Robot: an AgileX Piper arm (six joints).
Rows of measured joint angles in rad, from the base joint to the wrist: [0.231, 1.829, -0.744, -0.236, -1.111, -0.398]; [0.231, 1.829, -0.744, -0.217, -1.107, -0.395]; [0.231, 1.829, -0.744, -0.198, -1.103, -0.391]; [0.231, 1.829, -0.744, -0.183, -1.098, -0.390]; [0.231, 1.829, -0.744, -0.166, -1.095, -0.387]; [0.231, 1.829, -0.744, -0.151, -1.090, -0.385]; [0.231, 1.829, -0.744, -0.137, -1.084, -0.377]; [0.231, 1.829, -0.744, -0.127, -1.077, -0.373]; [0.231, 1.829, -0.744, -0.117, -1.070, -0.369]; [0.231, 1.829, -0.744, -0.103, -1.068, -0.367]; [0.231, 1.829, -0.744, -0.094, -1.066, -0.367]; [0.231, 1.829, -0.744, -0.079, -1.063, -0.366]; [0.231, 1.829, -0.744, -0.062, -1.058, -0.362]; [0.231, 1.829, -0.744, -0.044, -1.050, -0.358]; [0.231, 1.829, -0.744, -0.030, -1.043, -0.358]
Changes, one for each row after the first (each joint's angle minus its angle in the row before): [0.000, 0.000, 0.000, 0.019, 0.004, 0.003]; [0.000, 0.000, 0.000, 0.019, 0.004, 0.004]; [0.000, 0.000, 0.000, 0.015, 0.005, 0.001]; [0.000, 0.000, 0.000, 0.017, 0.003, 0.003]; [0.000, 0.000, 0.000, 0.015, 0.005, 0.002]; [0.000, 0.000, 0.000, 0.014, 0.006, 0.008]; [0.000, 0.000, 0.000, 0.010, 0.007, 0.004]; [0.000, 0.000, 0.000, 0.010, 0.007, 0.004]; [0.000, 0.000, 0.000, 0.014, 0.002, 0.002]; [0.000, 0.000, 0.000, 0.009, 0.002, 0.000]; [0.000, 0.000, 0.000, 0.015, 0.003, 0.001]; [0.000, 0.000, 0.000, 0.017, 0.005, 0.004]; [0.000, 0.000, 0.000, 0.018, 0.008, 0.004]; [0.000, 0.000, 0.000, 0.014, 0.007, 0.000]
